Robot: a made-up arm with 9 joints. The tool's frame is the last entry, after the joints. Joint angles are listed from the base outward.
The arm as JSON. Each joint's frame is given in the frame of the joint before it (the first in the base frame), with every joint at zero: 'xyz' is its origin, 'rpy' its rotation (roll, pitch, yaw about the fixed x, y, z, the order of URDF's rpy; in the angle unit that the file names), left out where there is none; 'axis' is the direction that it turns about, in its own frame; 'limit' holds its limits. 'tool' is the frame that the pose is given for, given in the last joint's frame.
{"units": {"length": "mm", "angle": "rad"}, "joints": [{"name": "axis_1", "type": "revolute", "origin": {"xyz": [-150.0, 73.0, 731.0], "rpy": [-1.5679, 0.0, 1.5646]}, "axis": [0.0, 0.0, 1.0], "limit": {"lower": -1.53, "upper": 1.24}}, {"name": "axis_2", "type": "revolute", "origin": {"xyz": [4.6, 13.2, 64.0], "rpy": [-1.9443, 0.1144, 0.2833]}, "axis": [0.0, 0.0, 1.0], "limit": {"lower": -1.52, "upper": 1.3}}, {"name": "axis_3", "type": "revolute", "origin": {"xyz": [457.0, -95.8, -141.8], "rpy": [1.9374, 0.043, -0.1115]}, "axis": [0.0, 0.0, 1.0], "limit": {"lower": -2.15, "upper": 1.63}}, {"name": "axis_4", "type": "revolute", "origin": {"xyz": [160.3, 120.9, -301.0], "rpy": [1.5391, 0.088, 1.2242]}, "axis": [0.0, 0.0, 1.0], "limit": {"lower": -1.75, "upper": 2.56}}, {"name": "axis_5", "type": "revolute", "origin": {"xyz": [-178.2, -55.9, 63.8], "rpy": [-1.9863, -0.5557, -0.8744]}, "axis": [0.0, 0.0, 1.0], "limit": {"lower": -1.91, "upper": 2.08}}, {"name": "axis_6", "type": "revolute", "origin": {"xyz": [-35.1, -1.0, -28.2], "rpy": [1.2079, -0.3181, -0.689]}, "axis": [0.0, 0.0, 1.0], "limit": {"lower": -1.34, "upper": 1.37}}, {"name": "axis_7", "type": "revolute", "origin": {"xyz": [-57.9, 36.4, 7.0], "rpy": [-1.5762, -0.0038, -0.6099]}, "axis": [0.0, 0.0, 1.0], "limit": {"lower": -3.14, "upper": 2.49}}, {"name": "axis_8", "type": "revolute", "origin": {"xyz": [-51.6, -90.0, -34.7], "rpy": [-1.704, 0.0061, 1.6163]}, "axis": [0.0, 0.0, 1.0], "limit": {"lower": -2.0, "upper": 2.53}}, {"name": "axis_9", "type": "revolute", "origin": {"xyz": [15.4, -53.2, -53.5], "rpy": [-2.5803, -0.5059, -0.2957]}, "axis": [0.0, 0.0, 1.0], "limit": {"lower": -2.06, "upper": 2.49}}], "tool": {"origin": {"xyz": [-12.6, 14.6, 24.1], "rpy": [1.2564, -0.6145, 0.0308]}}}
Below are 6 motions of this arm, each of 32 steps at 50 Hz.
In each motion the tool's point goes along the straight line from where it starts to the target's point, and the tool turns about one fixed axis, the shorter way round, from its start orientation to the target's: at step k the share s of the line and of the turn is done. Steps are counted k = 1, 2, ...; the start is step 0. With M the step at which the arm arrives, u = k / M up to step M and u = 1 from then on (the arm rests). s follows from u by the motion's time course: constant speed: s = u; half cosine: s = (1 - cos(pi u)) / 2; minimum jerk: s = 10 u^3 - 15 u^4 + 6 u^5.
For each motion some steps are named. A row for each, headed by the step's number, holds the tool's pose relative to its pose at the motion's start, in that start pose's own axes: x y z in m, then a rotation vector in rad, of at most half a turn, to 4 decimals.
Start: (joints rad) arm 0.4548 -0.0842 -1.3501 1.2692 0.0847 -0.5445 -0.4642 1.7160 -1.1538
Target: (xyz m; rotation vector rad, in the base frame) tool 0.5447 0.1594 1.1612 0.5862 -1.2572 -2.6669
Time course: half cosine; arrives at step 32
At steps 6, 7, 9, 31, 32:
6: 0.0496 0.0540 0.0131 0.0110 -0.0698 -0.0982
7: 0.0669 0.0728 0.0176 0.0148 -0.0940 -0.1322
9: 0.1077 0.1172 0.0283 0.0239 -0.1514 -0.2130
31: 0.5876 0.6396 0.1546 0.1303 -0.8263 -1.1622
32: 0.5890 0.6411 0.1550 0.1306 -0.8283 -1.1650

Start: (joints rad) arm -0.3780 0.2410 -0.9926 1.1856 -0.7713 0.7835 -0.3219 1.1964 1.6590
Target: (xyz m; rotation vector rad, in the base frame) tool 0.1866 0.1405 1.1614 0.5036 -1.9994 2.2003
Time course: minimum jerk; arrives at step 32
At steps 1, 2, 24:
1: 0.0001 0.0001 0.0000 -0.0004 0.0000 0.0002
2: 0.0005 0.0008 0.0001 -0.0027 0.0003 0.0012
24: 0.2171 0.3341 0.0450 -1.0852 0.1413 0.4659

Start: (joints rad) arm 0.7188 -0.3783 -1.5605 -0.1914 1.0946 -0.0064 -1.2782 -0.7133 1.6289
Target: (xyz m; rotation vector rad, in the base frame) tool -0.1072 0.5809 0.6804 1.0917 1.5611 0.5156
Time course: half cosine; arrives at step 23
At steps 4, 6, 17, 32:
4: -0.0038 0.0234 -0.0023 -0.0286 -0.0259 0.0108
6: -0.0083 0.0510 -0.0049 -0.0623 -0.0564 0.0235
17: -0.0438 0.2702 -0.0261 -0.3304 -0.2991 0.1247
32: -0.0521 0.3211 -0.0310 -0.3928 -0.3555 0.1482

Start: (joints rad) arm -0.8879 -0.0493 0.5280 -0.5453 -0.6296 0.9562 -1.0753 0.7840 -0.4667
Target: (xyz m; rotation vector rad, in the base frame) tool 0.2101 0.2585 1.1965 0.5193 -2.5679 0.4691
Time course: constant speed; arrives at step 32
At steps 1, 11, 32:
1: -0.0100 -0.0071 -0.0031 -0.0268 -0.0328 -0.0171
11: -0.1100 -0.0779 -0.0346 -0.2952 -0.3608 -0.1886
32: -0.3200 -0.2265 -0.1008 -0.8588 -1.0495 -0.5485

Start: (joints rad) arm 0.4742 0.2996 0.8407 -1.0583 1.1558 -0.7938 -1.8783 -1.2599 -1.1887
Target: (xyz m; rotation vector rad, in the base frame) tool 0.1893 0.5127 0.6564 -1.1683 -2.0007 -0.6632
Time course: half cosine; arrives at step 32
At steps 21, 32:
21: 0.1286 -0.0087 -0.2341 -0.0262 0.6992 -0.8701
32: 0.1747 -0.0118 -0.3182 -0.0357 0.9504 -1.1827

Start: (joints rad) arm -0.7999 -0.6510 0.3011 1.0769 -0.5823 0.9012 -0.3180 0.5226 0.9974
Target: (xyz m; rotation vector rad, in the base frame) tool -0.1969 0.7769 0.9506 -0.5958 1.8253 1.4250
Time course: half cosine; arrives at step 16
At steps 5, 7, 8, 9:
5: 0.0130 -0.0013 -0.0039 0.0860 0.0699 -0.0680
7: 0.0236 -0.0024 -0.0070 0.1557 0.1266 -0.1231
8: 0.0293 -0.0029 -0.0087 0.1934 0.1573 -0.1530
9: 0.0350 -0.0035 -0.0104 0.2311 0.1880 -0.1828

